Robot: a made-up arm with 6 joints. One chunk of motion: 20 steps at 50 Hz.
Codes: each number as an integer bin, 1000 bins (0 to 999) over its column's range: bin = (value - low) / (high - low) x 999, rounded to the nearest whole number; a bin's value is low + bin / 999 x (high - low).
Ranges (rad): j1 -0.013..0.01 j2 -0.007..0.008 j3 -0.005..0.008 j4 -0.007..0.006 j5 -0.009..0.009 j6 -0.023..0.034
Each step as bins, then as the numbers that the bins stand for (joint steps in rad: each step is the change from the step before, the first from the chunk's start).
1 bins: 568 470 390 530 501 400
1 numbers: 0.00008 0.00006 0.00008 -0.00010 0.00003 -0.00018
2 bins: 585 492 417 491 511 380
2 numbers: 0.00047 0.00039 0.00043 -0.00061 0.00021 -0.00132
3 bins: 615 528 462 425 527 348
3 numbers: 0.00116 0.00093 0.00101 -0.00147 0.00050 -0.00314
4 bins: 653 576 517 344 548 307
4 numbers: 0.00203 0.00165 0.00173 -0.00252 0.00087 -0.00548
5 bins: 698 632 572 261 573 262
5 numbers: 0.00307 0.00249 0.00244 -0.00360 0.00132 -0.00805
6 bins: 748 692 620 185 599 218
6 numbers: 0.00422 0.00339 0.00307 -0.00459 0.00179 -0.01056
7 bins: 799 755 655 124 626 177
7 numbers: 0.00540 0.00434 0.00352 -0.00539 0.00228 -0.01290
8 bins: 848 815 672 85 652 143
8 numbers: 0.00652 0.00524 0.00374 -0.00589 0.00275 -0.01484
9 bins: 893 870 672 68 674 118
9 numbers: 0.00756 0.00606 0.00374 -0.00612 0.00314 -0.01627
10 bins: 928 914 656 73 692 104
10 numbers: 0.00837 0.00672 0.00354 -0.00605 0.00347 -0.01707
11 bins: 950 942 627 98 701 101
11 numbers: 0.00887 0.00714 0.00316 -0.00572 0.00363 -0.01724
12 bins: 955 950 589 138 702 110
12 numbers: 0.00899 0.00726 0.00266 -0.00520 0.00365 -0.01672
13 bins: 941 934 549 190 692 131
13 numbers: 0.00866 0.00702 0.00214 -0.00453 0.00347 -0.01553
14 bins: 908 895 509 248 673 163
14 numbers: 0.00790 0.00644 0.00162 -0.00377 0.00313 -0.01370
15 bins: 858 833 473 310 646 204
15 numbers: 0.00675 0.00551 0.00116 -0.00297 0.00264 -0.01136
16 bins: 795 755 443 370 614 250
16 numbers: 0.00530 0.00434 0.00076 -0.00219 0.00206 -0.00874
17 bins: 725 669 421 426 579 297
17 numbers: 0.00369 0.00305 0.00048 -0.00146 0.00143 -0.00605
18 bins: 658 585 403 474 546 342
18 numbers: 0.00215 0.00178 0.00024 -0.00083 0.00084 -0.00349
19 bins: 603 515 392 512 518 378
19 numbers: 0.00088 0.00073 0.00010 -0.00034 0.00033 -0.00143
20 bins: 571 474 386 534 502 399
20 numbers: 0.00015 0.00012 0.00002 -0.00005 0.00005 -0.00023
